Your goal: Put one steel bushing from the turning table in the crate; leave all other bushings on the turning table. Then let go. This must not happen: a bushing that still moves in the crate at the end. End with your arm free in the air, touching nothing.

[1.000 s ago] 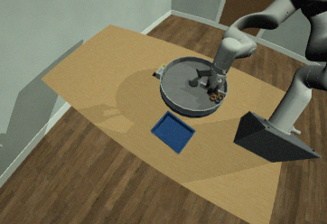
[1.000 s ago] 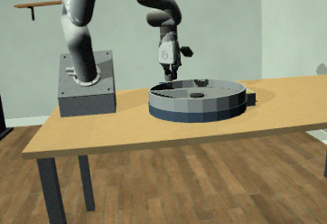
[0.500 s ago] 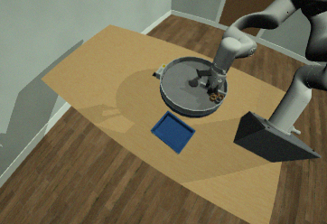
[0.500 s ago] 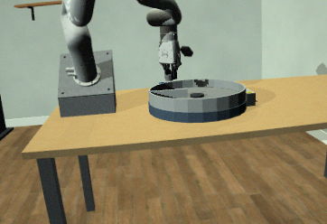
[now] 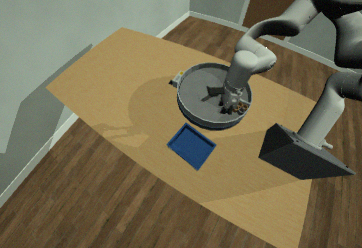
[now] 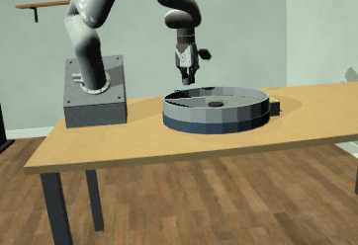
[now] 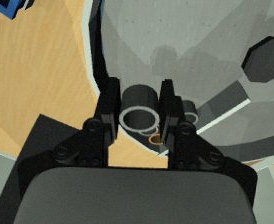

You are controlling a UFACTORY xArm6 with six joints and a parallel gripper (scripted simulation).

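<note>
Right now the blue crate is 200 mm to the left of my hand, 130 mm below it and 40 mm ahead of it. Round my hand: round grey turning table 120 mm to the right, 100 mm below, 100 mm ahead.
</note>
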